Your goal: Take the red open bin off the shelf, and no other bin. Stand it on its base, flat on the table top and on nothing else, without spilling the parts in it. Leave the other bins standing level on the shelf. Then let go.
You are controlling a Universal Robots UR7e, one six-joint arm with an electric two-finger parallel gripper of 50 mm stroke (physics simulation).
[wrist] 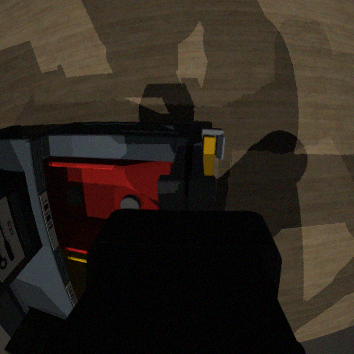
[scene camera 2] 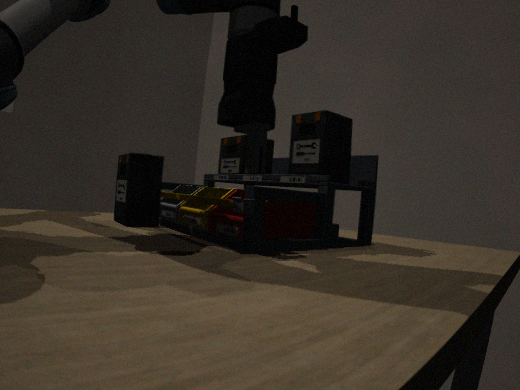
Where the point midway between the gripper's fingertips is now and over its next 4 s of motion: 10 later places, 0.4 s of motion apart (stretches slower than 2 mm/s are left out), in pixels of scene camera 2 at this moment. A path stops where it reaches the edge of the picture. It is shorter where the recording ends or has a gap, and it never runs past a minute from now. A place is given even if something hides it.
My gripper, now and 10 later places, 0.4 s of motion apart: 254, 174; 210, 136; 201, 132; 201, 131; 200, 132; 199, 132; 200, 131; 200, 131; 202, 130; 203, 130; 204, 130
